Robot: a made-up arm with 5 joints.
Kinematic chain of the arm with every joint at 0, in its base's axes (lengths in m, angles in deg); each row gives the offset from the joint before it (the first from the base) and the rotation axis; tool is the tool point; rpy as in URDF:
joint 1: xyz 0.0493 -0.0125 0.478 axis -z
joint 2: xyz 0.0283 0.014 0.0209 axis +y
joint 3: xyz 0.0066 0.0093 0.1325 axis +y
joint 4: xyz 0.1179 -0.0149 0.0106 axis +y
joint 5: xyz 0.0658 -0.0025 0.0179 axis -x
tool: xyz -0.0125 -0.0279 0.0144 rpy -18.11 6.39 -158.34
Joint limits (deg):
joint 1: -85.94..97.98
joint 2: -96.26..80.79
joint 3: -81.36..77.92
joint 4: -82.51..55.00
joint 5: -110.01..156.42
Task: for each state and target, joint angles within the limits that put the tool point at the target. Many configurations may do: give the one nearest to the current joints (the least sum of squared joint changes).
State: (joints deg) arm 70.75 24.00 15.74 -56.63 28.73
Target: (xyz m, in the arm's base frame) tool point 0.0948 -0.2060 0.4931
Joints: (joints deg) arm 72.96 36.37 49.87 -54.51 25.20
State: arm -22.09 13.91 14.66 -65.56 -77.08
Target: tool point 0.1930 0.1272 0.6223
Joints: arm -48.03 4.36 20.40 -68.01 -79.33
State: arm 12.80 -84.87 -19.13 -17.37 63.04
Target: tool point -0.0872 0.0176 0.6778
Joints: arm 10.16 -86.60 10.85 -20.55 62.07
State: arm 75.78 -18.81 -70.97 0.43 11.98
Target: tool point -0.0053 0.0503 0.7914
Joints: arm 62.00 -23.27 -73.48 5.30 11.02
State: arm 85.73 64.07 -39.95 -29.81 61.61
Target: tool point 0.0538 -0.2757 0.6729
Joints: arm 90.12 46.69 -49.96 -30.56 61.14
